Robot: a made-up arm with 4 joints. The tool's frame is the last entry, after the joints. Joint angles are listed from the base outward. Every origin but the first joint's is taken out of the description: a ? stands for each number. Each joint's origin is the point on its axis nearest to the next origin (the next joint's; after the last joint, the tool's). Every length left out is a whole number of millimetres.
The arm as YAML. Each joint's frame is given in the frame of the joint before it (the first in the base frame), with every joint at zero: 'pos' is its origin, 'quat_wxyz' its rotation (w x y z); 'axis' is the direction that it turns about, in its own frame. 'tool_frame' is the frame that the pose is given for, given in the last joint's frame.
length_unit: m
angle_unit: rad
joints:
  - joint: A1
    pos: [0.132, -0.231, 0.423]
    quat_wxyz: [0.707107, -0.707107, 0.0, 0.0]
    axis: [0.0, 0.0, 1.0]
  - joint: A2
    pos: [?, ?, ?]
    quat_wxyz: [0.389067, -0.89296, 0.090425, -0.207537]
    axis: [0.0, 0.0, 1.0]
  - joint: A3
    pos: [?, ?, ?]
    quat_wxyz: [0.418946, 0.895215, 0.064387, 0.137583]
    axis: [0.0, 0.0, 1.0]
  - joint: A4
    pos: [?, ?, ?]
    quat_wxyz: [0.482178, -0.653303, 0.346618, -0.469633]
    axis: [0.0, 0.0, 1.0]
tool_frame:
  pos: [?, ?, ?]
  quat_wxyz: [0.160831, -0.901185, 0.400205, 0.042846]
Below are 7 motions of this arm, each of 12 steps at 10 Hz.
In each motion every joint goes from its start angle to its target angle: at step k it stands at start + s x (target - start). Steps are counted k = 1, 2, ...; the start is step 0. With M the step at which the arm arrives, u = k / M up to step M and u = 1 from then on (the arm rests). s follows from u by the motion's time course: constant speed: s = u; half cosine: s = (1 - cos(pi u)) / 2; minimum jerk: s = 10 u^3 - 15 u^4 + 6 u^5.
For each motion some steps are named. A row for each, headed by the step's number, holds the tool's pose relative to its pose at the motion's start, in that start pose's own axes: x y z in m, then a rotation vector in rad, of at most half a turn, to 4 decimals.
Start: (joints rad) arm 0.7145 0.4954 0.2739 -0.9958
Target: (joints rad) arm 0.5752 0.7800 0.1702 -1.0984
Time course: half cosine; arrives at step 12
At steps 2, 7, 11, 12:
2: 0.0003 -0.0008 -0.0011 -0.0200 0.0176 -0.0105
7: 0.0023 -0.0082 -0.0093 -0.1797 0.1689 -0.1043
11: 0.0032 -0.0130 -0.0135 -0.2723 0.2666 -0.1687
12: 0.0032 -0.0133 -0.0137 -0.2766 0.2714 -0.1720

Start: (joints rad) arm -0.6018 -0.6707 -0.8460 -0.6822
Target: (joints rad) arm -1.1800 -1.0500 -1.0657 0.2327
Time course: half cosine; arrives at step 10
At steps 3, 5, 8, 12:
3: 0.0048 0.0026 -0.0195 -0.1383 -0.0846 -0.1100
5: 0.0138 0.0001 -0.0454 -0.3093 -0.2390 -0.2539
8: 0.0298 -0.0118 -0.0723 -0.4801 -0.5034 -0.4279
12: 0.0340 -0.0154 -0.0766 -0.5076 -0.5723 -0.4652

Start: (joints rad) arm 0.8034 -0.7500 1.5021 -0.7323
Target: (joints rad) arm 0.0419 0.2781 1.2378 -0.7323
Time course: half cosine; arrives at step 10
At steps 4, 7, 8, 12:
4: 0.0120 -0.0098 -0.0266 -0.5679 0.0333 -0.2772
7: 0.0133 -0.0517 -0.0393 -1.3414 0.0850 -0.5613
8: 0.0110 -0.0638 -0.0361 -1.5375 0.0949 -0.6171
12: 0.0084 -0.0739 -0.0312 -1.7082 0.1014 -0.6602

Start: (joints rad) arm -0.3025 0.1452 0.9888 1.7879
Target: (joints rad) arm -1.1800 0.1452 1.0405 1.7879
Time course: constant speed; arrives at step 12
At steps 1, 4, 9, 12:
1: 0.0033 0.0032 -0.0009 0.0475 -0.0497 -0.0043
4: 0.0135 0.0129 -0.0014 0.1899 -0.1987 -0.0170
9: 0.0301 0.0280 0.0043 0.4274 -0.4470 -0.0374
12: 0.0390 0.0359 0.0115 0.5700 -0.5960 -0.0492

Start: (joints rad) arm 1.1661 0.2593 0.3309 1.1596
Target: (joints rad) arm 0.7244 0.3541 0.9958 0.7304
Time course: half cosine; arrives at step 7
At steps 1, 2, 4, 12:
1: 0.0003 -0.0005 0.0004 0.0038 0.0130 0.0127
2: 0.0015 -0.0017 0.0020 0.0167 0.0493 0.0478
4: 0.0074 -0.0063 0.0098 0.0779 0.1572 0.1516
12: 0.0155 -0.0121 0.0207 0.1632 0.2487 0.2474

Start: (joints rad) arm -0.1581 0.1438 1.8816 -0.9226
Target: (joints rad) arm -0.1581 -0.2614 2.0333 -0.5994
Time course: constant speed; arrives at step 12
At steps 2, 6, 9, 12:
2: 0.0024 0.0027 0.0046 0.0699 0.0042 -0.0308
6: 0.0080 0.0070 0.0149 0.2080 0.0259 -0.0984
9: 0.0127 0.0091 0.0233 0.3091 0.0540 -0.1532
12: 0.0181 0.0100 0.0319 0.4072 0.0925 -0.2110

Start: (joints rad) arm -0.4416 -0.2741 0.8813 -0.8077
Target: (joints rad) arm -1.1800 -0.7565 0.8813 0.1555
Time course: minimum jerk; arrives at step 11
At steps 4, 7, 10, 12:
4: 0.0053 0.0022 -0.0067 -0.1367 0.0227 -0.1447
7: 0.0158 -0.0015 -0.0217 -0.4161 0.0403 -0.4104
10: 0.0208 -0.0079 -0.0296 -0.5721 0.0349 -0.5423
12: 0.0209 -0.0081 -0.0298 -0.5763 0.0346 -0.5457

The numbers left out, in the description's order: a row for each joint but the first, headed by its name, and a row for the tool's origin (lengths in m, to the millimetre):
A2: 0.028 0.025 0.0
A3: 0.023 -0.025 0.0
A4: -0.009 0.021 0.0
tool: -0.093 -0.004 0.0

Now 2 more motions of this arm.
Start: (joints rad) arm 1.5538 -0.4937 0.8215 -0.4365
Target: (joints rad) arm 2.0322 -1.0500 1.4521 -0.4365
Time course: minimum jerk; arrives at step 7
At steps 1, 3, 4, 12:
1: -0.0003 0.0008 0.0026 0.0340 -0.0031 0.0072
3: -0.0071 0.0002 0.0398 0.5328 -0.0403 0.1259
4: -0.0129 -0.0144 0.0627 0.9071 -0.0567 0.2366
12: -0.0176 -0.0482 0.0782 1.4096 -0.0571 0.4278

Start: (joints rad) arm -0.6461 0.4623 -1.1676 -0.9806
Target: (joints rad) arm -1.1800 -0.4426 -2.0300 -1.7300
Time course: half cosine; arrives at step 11
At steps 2, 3, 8, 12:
2: 0.0002 -0.0037 -0.0057 -0.0664 0.0060 0.0228
3: 0.0004 -0.0084 -0.0116 -0.1444 0.0193 0.0462
8: 0.0008 -0.0399 -0.0314 -0.6338 0.2713 0.0875
12: 0.0007 -0.0447 -0.0314 -0.7292 0.3682 0.0598

